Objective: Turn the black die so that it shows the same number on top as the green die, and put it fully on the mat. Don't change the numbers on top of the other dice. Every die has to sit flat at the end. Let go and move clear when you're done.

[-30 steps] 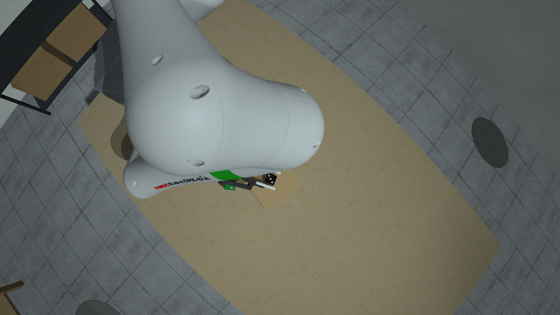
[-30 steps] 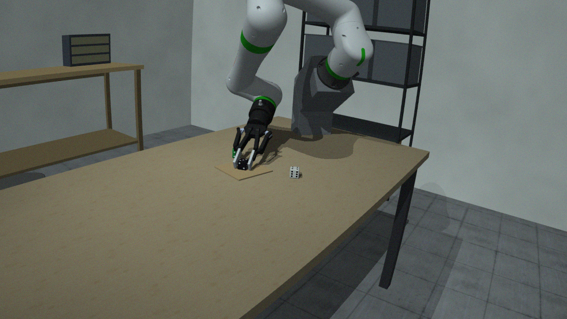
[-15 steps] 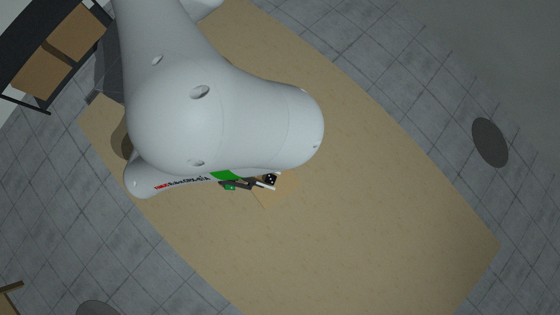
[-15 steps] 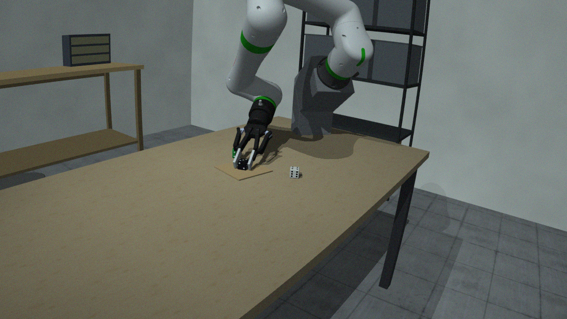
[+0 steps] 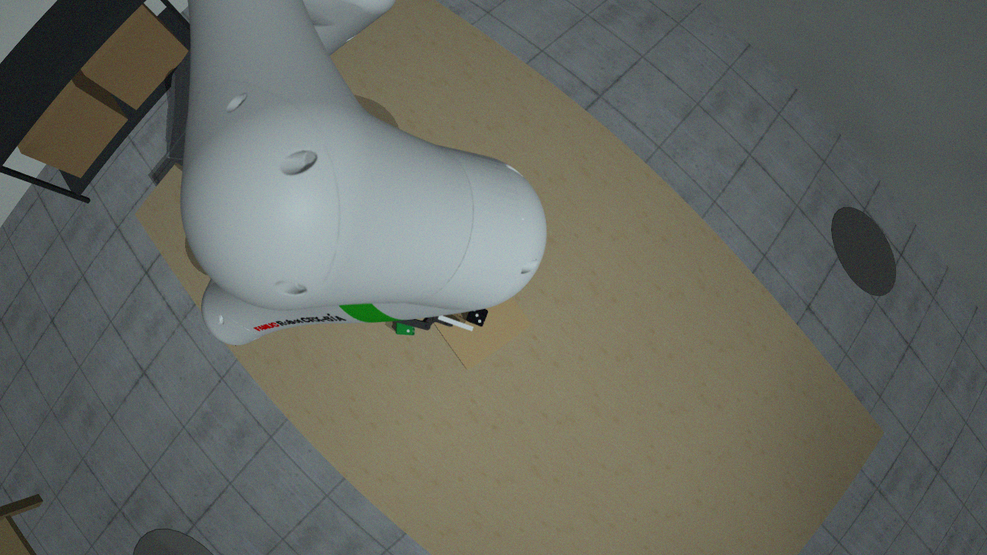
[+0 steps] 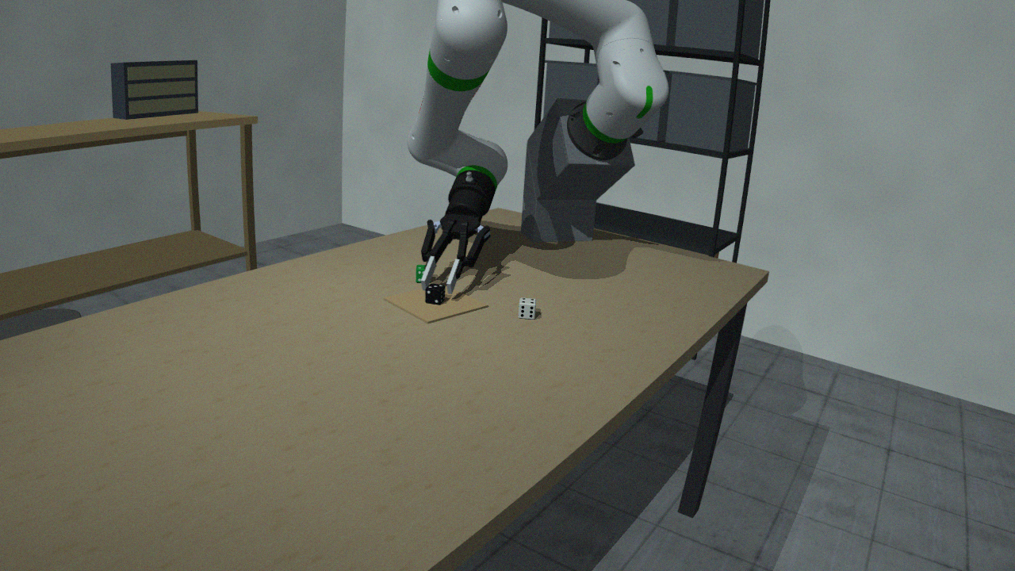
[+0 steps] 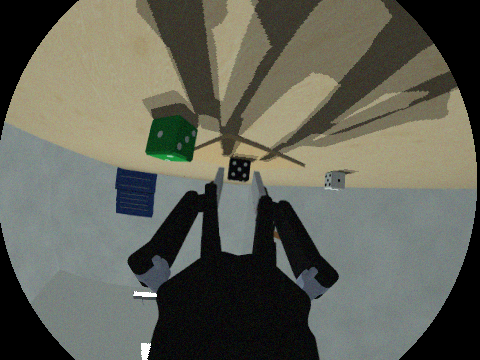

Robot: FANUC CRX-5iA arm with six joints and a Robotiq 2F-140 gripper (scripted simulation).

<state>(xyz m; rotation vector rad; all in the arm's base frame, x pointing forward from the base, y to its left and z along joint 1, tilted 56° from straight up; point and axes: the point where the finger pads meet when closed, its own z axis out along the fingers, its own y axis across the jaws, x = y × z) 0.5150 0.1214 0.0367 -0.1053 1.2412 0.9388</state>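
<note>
Right now the black die is 2 cm ahead of my hand, 2 cm to the left of it and 3 cm below it. Also, from my hand: white die: 10 cm behind, 15 cm to the left, 3 cm below; then green die: 1 cm behind, 10 cm to the right, 3 cm below; then tan mat: 2 cm ahead, 2 cm to the left, 4 cm below.
</note>
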